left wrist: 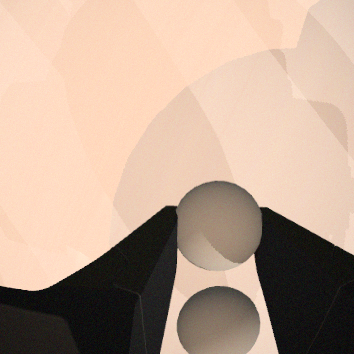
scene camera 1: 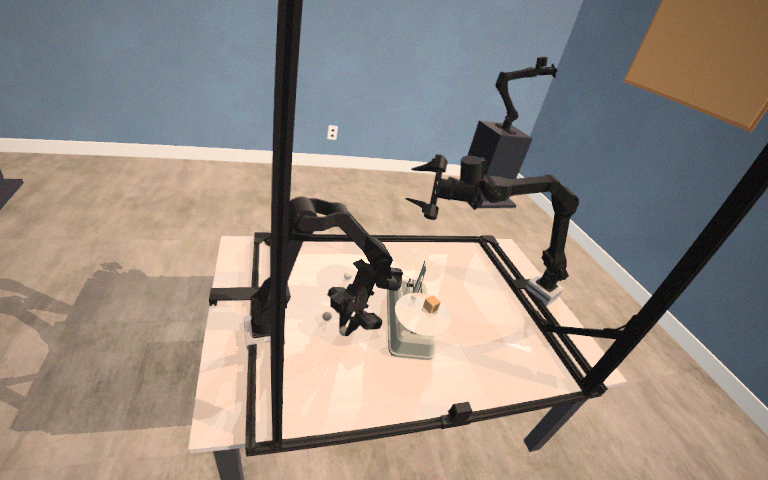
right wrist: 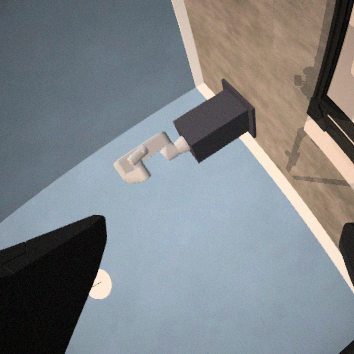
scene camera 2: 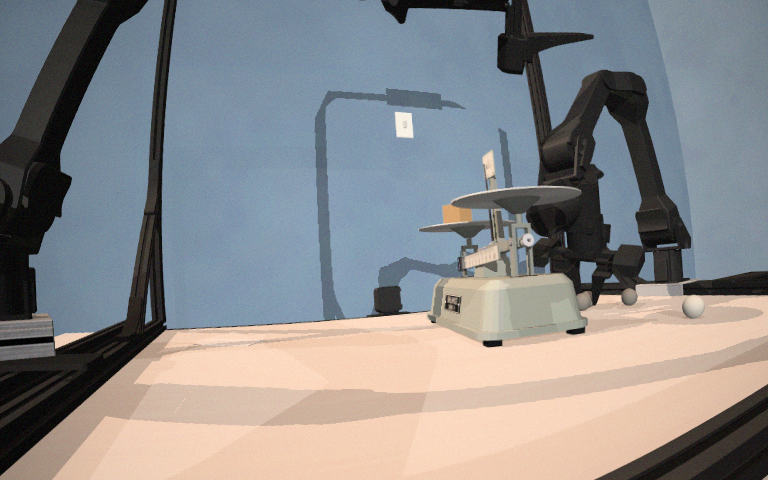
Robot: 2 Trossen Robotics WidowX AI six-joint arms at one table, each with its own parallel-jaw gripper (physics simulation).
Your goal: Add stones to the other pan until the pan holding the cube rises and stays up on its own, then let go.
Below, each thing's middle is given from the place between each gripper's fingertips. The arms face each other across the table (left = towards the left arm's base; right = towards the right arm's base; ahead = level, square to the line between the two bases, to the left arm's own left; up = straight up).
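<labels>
The grey balance scale (scene camera 2: 497, 303) is in my sight, 23 cm below my right hand, 24 cm behind it and 1 cm to the left of it.
Counted from my left hand, the scale sits 110 mm above, 10 mm ahead and 210 mm to the right.
</labels>
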